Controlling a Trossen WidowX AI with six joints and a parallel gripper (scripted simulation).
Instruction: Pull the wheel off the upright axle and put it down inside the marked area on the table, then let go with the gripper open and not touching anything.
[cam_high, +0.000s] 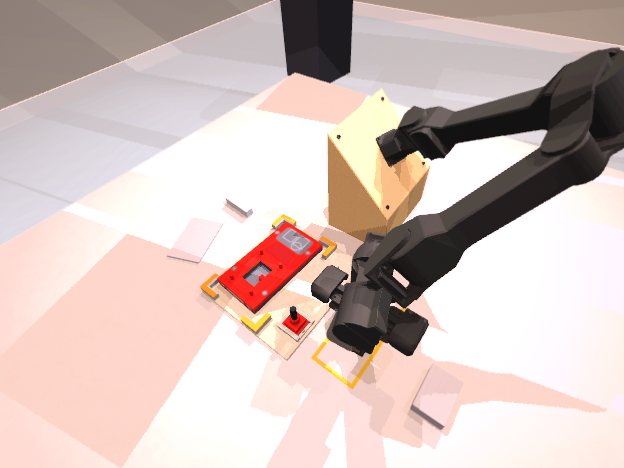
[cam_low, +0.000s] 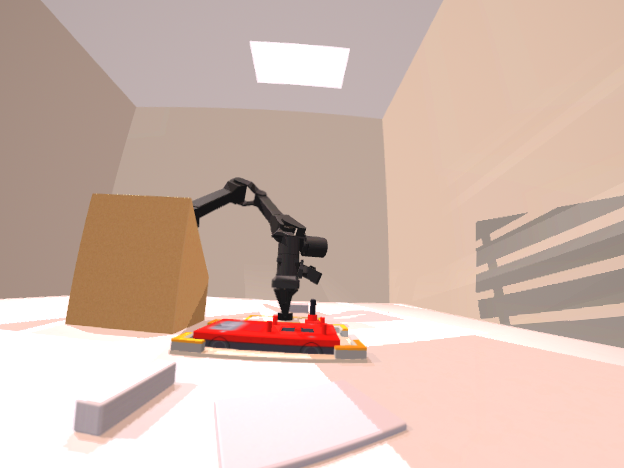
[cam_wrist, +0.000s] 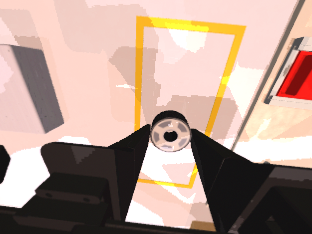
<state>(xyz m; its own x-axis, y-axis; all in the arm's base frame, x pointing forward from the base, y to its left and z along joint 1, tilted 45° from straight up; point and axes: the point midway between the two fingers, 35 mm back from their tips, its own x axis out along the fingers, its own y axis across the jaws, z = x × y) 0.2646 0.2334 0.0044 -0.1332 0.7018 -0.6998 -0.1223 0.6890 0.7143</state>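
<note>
Right now the wheel is right at my gripper tip. From my gripper tip the other things lie so: axle: 8 cm ahead, 10 cm to the right, 3 cm above; then pale flat plate: 9 cm ahead, 42 cm to the right, 1 cm below; then pale block: 1 cm ahead, 15 cm to the left.
</note>
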